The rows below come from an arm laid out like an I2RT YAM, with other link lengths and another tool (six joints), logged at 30 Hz.
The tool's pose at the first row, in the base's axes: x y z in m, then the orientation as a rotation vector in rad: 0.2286 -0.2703 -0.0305 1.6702 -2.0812 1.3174
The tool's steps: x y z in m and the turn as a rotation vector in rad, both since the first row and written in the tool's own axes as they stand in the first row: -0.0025 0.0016 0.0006 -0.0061 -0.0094 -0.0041; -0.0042 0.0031 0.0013 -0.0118 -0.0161 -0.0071; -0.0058 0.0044 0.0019 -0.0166 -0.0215 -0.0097; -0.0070 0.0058 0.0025 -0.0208 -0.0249 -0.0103; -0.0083 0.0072 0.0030 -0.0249 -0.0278 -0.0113; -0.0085 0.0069 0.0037 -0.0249 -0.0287 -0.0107; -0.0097 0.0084 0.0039 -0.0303 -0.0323 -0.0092; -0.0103 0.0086 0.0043 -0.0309 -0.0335 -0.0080; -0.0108 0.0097 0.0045 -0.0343 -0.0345 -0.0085; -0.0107 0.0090 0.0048 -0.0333 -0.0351 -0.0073; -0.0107 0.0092 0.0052 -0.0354 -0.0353 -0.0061
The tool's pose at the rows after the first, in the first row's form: 0.2284 -0.2690 -0.0332 1.6805 -2.0837 1.3032; 0.2280 -0.2683 -0.0355 1.6874 -2.0858 1.2913; 0.2277 -0.2676 -0.0375 1.6930 -2.0874 1.2814; 0.2271 -0.2672 -0.0393 1.6951 -2.0898 1.2740; 0.2266 -0.2667 -0.0411 1.6971 -2.0915 1.2668; 0.2272 -0.2670 -0.0415 1.6975 -2.0927 1.2665; 0.2264 -0.2663 -0.0431 1.6977 -2.0979 1.2580; 0.2266 -0.2662 -0.0438 1.6976 -2.1001 1.2569; 0.2259 -0.2660 -0.0448 1.6976 -2.1010 1.2519; 0.2266 -0.2663 -0.0446 1.6976 -2.1024 1.2531; 0.2266 -0.2666 -0.0449 1.6960 -2.1045 1.2507
